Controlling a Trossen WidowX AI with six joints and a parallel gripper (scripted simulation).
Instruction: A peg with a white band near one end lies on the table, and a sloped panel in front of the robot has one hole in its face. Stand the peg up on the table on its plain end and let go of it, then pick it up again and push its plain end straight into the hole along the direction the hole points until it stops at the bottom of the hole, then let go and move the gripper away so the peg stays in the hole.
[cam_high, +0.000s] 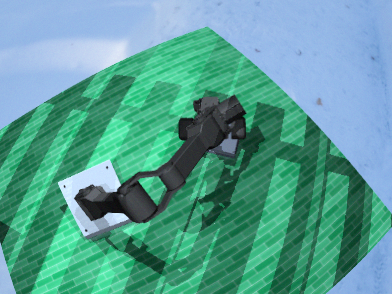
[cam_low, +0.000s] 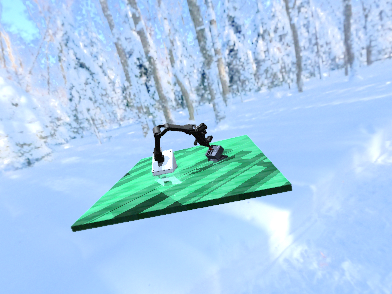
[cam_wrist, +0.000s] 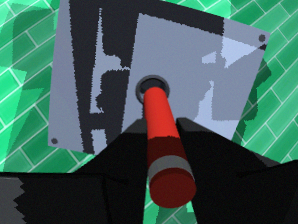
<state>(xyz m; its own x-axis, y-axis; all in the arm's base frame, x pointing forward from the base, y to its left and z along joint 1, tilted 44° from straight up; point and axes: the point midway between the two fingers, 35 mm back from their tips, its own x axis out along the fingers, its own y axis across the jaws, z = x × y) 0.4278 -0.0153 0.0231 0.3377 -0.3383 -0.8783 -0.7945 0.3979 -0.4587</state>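
My gripper tip is now 1 cm past the red peg, 1 cm to the left of it and 1 cm below it. Also, from my gripper tip: grey sloped panel 3 cm ahead, 3 cm to the left, 6 cm below.
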